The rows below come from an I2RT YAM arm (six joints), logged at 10 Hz.
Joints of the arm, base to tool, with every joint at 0 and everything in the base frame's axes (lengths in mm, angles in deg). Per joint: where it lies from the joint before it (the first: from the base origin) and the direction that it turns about. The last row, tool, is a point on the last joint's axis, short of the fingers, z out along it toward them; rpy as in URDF.
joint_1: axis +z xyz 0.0 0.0 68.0
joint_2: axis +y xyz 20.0 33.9 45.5
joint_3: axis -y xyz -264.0 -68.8 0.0
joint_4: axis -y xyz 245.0 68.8 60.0
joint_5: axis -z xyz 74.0 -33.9 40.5
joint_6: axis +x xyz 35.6 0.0 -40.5
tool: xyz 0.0 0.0 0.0 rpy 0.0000 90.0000 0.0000
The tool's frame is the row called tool.
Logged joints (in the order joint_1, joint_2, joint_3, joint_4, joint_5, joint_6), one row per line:
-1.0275 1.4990 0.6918 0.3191 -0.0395 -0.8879
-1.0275 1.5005 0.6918 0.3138 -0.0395 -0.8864
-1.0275 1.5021 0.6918 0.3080 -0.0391 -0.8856
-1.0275 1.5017 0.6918 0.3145 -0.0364 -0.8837
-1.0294 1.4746 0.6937 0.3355 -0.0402 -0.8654
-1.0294 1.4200 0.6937 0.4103 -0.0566 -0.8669
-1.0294 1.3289 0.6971 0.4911 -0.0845 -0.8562
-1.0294 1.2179 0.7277 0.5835 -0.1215 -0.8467
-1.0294 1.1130 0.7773 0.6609 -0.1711 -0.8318
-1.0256 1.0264 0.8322 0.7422 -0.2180 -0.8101
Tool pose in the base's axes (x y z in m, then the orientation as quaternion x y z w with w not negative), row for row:
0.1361 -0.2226 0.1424 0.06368 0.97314 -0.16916 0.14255
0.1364 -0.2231 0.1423 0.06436 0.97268 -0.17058 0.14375
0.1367 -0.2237 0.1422 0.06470 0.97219 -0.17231 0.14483
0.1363 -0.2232 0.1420 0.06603 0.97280 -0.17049 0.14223
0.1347 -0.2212 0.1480 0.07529 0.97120 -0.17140 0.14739
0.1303 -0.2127 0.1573 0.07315 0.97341 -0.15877 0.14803
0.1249 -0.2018 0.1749 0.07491 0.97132 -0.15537 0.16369
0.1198 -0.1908 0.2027 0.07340 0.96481 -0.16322 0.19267
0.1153 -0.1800 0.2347 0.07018 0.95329 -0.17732 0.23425
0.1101 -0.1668 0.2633 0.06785 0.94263 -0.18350 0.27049
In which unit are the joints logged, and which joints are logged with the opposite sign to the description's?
The joints are logged in radians. Opposite sign: joint_4.
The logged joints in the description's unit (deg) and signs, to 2 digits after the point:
-58.87 85.89 39.64 -18.28 -2.26 -50.87
-58.87 85.97 39.64 -17.98 -2.26 -50.79
-58.87 86.06 39.64 -17.65 -2.24 -50.74
-58.87 86.04 39.64 -18.02 -2.09 -50.63
-58.98 84.49 39.75 -19.22 -2.30 -49.58
-58.98 81.36 39.75 -23.51 -3.24 -49.67
-58.98 76.14 39.94 -28.14 -4.84 -49.06
-58.98 69.78 41.69 -33.43 -6.96 -48.51
-58.98 63.77 44.54 -37.87 -9.80 -47.66
-58.76 58.81 47.68 -42.52 -12.49 -46.42

